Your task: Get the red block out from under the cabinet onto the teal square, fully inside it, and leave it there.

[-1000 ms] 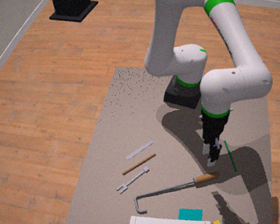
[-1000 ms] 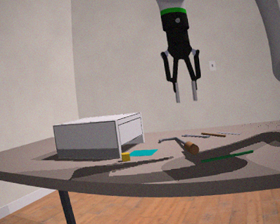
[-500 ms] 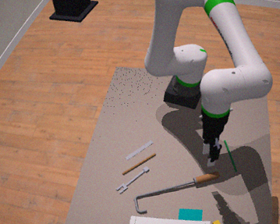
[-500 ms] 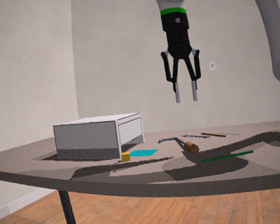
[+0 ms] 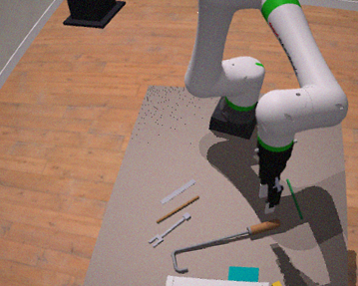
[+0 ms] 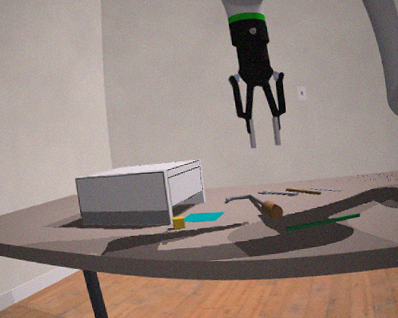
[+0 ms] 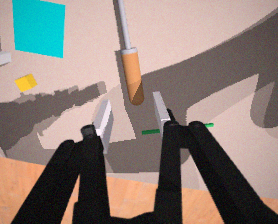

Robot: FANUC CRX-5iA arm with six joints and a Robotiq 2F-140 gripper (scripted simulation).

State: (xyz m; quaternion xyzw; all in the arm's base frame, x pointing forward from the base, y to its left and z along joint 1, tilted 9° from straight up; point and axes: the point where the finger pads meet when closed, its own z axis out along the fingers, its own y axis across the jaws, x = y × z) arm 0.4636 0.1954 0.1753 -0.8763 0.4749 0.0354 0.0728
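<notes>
My gripper is now 18 cm above the long-handled tool, 10 cm short of it and 9 cm to the left of it. Also, from my hand: teal square: 20 cm below, 20 cm ahead, 1 cm to the right; then yellow block: 19 cm below, 19 cm ahead, 10 cm to the left; then thin green stick: 19 cm below, 15 cm behind, 8 cm to the left.
</notes>
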